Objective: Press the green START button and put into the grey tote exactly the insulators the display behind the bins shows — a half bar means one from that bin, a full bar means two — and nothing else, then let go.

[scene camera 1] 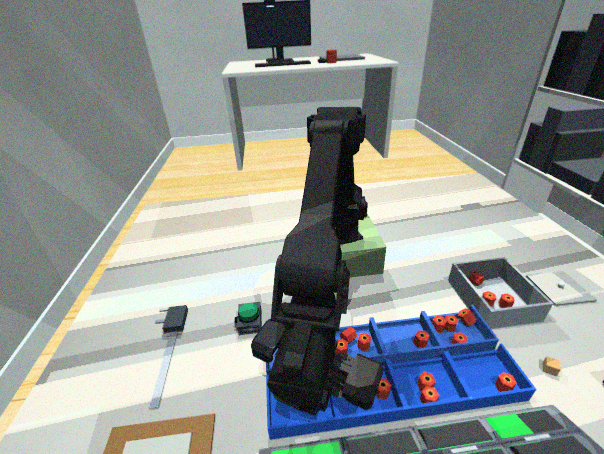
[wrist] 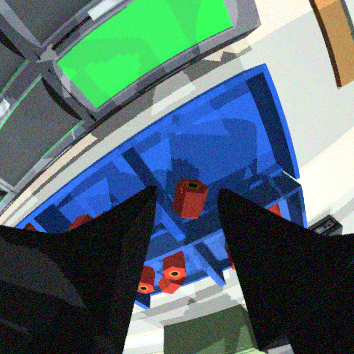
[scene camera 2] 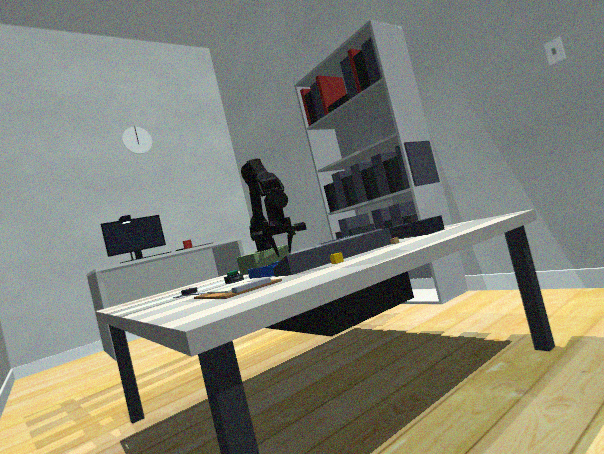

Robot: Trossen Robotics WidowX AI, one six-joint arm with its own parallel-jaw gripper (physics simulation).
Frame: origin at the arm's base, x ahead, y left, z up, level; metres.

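Seen in the pictures: gripper, fingertip midpoint: (wrist: 187, 194) (scene camera 2: 284, 256); arm's base at its link origin: (scene camera 1: 346, 234) (scene camera 2: 264, 250).
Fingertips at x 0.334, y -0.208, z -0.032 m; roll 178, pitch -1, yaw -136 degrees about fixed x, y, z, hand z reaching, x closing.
Offsets run from my fingertips to a thing's middle. "spot": to the spot under its first point.
My gripper (scene camera 2: 283, 253) (wrist: 187, 194) is partly open over the blue bins {dx -0.008, dy -0.024, dz -0.035 m} (scene camera 1: 300, 427) (wrist: 280, 125). In the wrist view a red insulator {dx -0.022, dy +0.012, dz -0.035 m} (wrist: 190, 202) shows between and beyond the fingertips, in the end bin near a divider; it is not held. In scene camera 1 the arm hides the fingertips and that bin. Other red insulators (scene camera 1: 426, 379) (wrist: 174, 272) lie in several bins. The grey tote {dx -0.089, dy +0.456, dz -0.025 m} (scene camera 1: 520, 316) holds three red insulators {dx -0.061, dy +0.462, dz -0.034 m} (scene camera 1: 506, 300). The display (scene camera 1: 510, 425) (wrist: 150, 50) shows a full green bar at the end bin. The green START button {dx -0.217, dy -0.071, dz -0.032 m} (scene camera 1: 248, 311) stands left of the bins.
A green block (scene camera 1: 367, 262) stands behind the bins. A caliper-like tool {spot: dx -0.263, dy -0.223, dz -0.033 m} (scene camera 1: 175, 319) and a brown frame {spot: dx -0.051, dy -0.246, dz -0.046 m} (scene camera 1: 162, 425) lie on the left. A white plate {dx -0.062, dy +0.623, dz -0.049 m} (scene camera 1: 555, 287) lies beside the tote, and a small tan block {dx +0.080, dy +0.419, dz -0.042 m} (scene camera 1: 551, 365) lies right of the bins. A yellow cube {dx +0.222, dy -0.001, dz -0.038 m} (scene camera 2: 336, 258) stands near the display.
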